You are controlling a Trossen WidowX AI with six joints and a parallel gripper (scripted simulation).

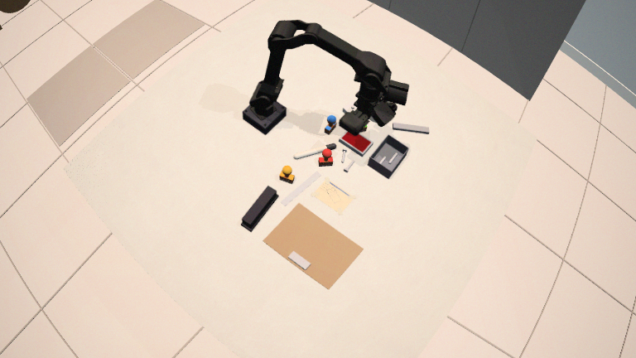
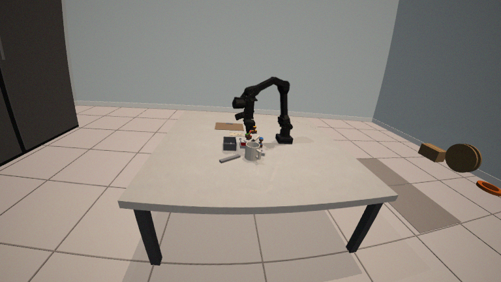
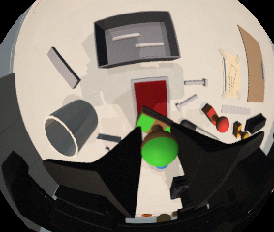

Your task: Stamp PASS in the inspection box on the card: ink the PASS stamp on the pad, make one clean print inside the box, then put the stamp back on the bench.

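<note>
Right now the red ink pad is 9 cm below my gripper tip and 1 cm behind it. Round my gripper tip: dark tray 10 cm ahead, 9 cm below, 3 cm to the left; blue-knobbed stamp 9 cm behind, 8 cm below, 3 cm to the right; green-knobbed stamp 1 cm below.
</note>
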